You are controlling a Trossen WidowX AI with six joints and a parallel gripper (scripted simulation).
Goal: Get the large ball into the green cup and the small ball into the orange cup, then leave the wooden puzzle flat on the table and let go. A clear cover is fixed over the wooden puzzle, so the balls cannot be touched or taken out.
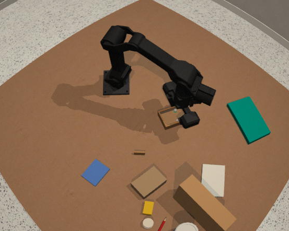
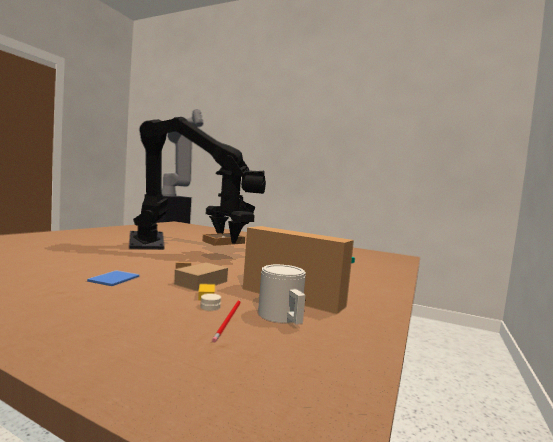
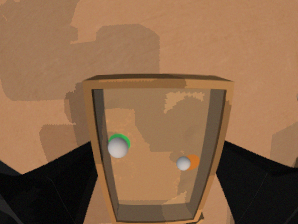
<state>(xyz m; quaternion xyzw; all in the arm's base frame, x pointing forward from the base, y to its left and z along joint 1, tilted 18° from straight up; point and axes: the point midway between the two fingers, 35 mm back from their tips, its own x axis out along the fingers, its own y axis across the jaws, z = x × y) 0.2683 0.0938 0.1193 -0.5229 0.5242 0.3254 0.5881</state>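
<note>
Now: hand 1 cm to the left of the wooden puzzle and 3 cm above it. From my hand the other things lie so: green slab 19 cm ahead, 28 cm to the left, 8 cm below; white slab 28 cm ahead, 5 cm to the right, 9 cm below; tan box 13 cm ahead, 24 cm to the right, 7 cm below.
</note>
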